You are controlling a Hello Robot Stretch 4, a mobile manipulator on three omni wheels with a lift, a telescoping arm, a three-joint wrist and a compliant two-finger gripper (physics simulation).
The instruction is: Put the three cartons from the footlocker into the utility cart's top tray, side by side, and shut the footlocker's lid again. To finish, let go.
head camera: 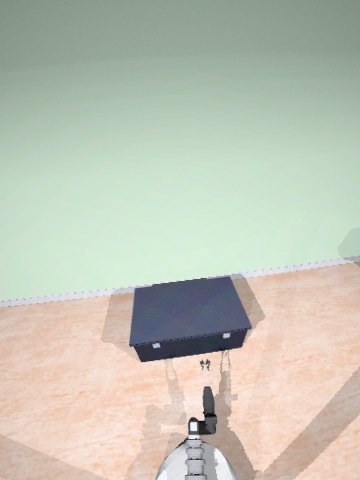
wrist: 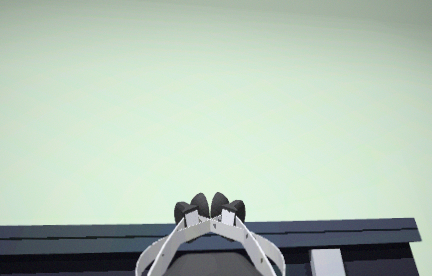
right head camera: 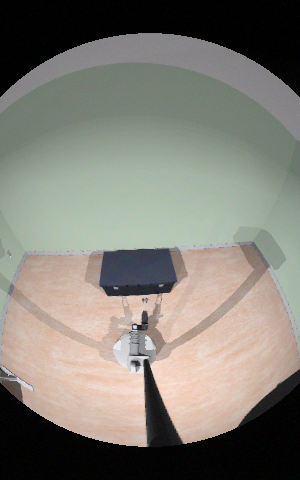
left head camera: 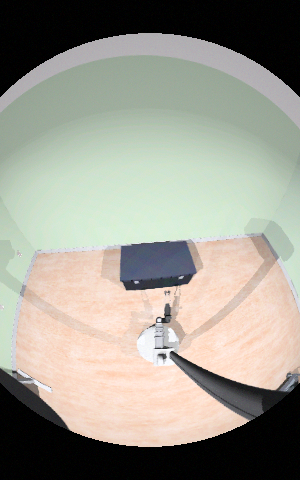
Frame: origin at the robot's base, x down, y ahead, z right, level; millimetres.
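Where they show: gripper, between the fingertips: (head camera: pixel 204 358) (wrist: pixel 209 208) (right head camera: pixel 144 296) (left head camera: pixel 166 289).
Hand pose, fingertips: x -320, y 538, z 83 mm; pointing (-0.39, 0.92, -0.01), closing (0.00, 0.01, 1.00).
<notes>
After its pixels a point has its place.
The dark blue footlocker (head camera: pixel 190 310) @(y 861, x -324, z 14 mm) (left head camera: pixel 157 261) @(y 863, x -325, z 0 mm) (right head camera: pixel 138 267) @(y 876, x -324, z 10 mm) (wrist: pixel 360 232) @(y 708, x -304, z 318 mm) stands on the floor against the green wall. Its lid lies down flat, and two pale latches show on its front. My gripper (head camera: pixel 205 365) @(y 538, x -320, z 83 mm) (left head camera: pixel 167 293) @(y 538, x -320, z 83 mm) (right head camera: pixel 145 300) @(y 538, x -320, z 83 mm) (wrist: pixel 209 208) @(y 538, x -320, z 83 mm) is shut, its dark fingertips close together with no object between them. It is in front of the footlocker's front side, apart from it in the head camera view. The footlocker's inside is hidden by the lid. The cartons do not show, and I cannot make out the utility cart in these views.
The green wall (head camera: pixel 180 200) @(y 1398, x -952, z -22 mm) rises behind the footlocker, with a white skirting (head camera: pixel 60 295) @(y 1244, x -52, z -1319 mm) at its foot. A pale bar-like object (left head camera: pixel 37 381) (right head camera: pixel 19 379) shows at the lower left, and a grey metal part (left head camera: pixel 289 383) at the lower right edge. Both are cut off.
</notes>
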